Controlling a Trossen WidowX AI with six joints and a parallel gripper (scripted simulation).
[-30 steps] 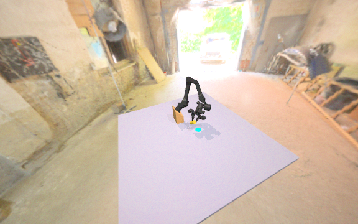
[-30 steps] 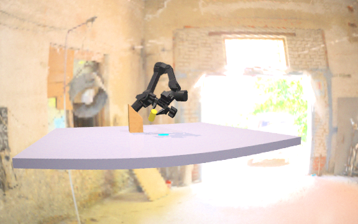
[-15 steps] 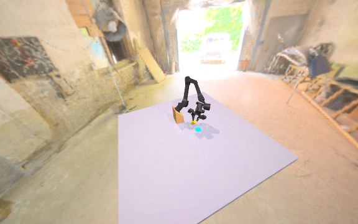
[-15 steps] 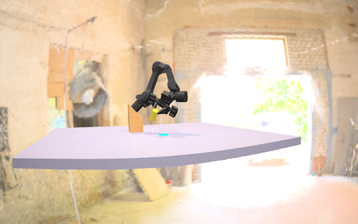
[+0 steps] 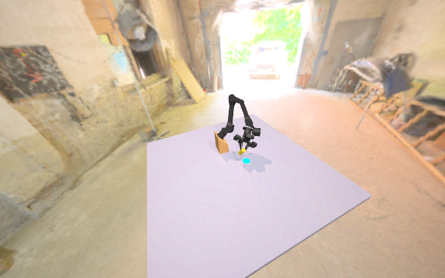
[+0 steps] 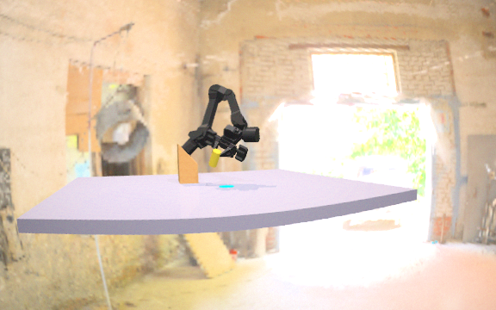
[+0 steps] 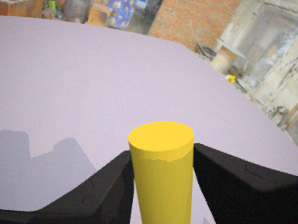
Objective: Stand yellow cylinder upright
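The cyan circle lies 13 cm below my gripper tip, 4 cm to the left of it and 1 cm behind it. From my gripper tip the other things lie so: yellow cylinder: 2 cm below, 1 cm behind.
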